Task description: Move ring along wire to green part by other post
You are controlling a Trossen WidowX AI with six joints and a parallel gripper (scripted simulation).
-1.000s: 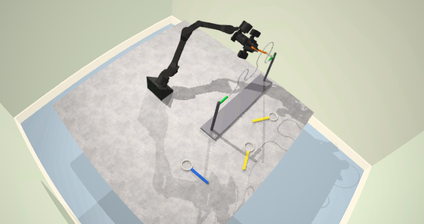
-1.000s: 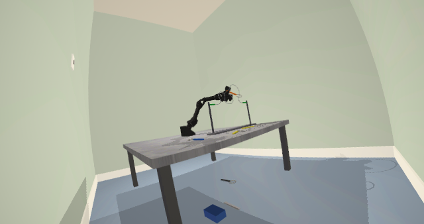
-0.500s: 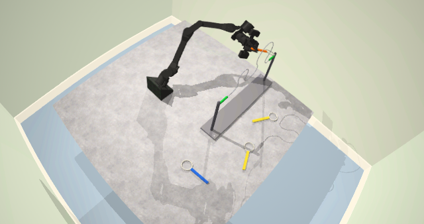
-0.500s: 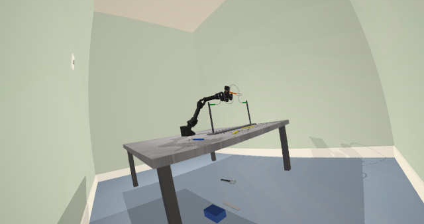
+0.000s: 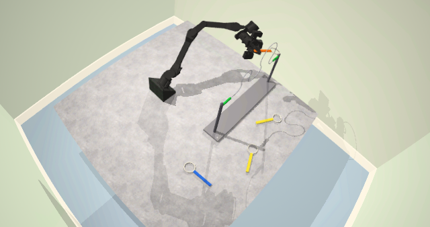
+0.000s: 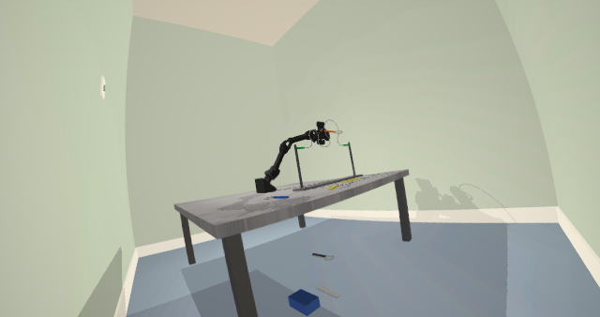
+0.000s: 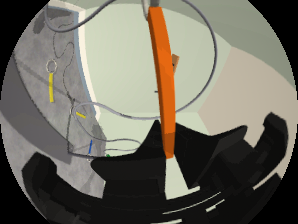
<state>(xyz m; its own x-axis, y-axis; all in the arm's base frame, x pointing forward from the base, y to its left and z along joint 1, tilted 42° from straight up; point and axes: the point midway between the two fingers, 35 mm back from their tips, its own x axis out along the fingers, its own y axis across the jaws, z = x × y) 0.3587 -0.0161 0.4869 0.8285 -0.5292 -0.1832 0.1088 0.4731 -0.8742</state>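
The orange-handled ring is 9 cm to the left of my gripper tip, 2 cm below it and 2 cm ahead of it. Also, from my gripper tip: blue-handled ring (60 cm to the right, 40 cm below, 5 cm ahead); then blue box (88 cm below, 68 cm to the right, 22 cm ahead).
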